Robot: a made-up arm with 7 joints. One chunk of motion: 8 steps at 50 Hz.
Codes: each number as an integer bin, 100 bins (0 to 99) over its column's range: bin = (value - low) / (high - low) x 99, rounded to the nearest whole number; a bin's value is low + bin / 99 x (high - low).
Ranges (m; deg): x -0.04..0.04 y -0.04..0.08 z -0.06..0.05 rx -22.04..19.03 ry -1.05..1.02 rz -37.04..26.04
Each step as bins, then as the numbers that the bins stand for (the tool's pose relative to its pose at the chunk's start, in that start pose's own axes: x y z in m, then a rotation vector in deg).
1 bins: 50 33 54 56 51 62
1 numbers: 0.0004 0.0000 0.0000 1.19 0.02 2.46
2 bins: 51 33 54 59 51 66
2 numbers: 0.0012 0.0000 0.0000 2.44 0.02 5.01
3 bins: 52 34 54 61 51 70
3 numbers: 0.0020 0.0012 0.0000 3.27 0.02 7.56
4 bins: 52 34 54 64 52 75
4 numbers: 0.0020 0.0012 0.0000 4.51 0.04 10.75
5 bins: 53 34 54 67 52 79
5 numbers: 0.0028 0.0012 0.0000 5.75 0.04 13.30
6 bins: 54 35 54 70 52 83
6 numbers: 0.0036 0.0024 0.0000 7.00 0.04 15.85
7 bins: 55 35 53 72 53 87
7 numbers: 0.0044 0.0024 -0.0011 7.83 0.06 18.39
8 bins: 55 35 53 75 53 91
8 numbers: 0.0044 0.0024 -0.0011 9.07 0.06 20.94
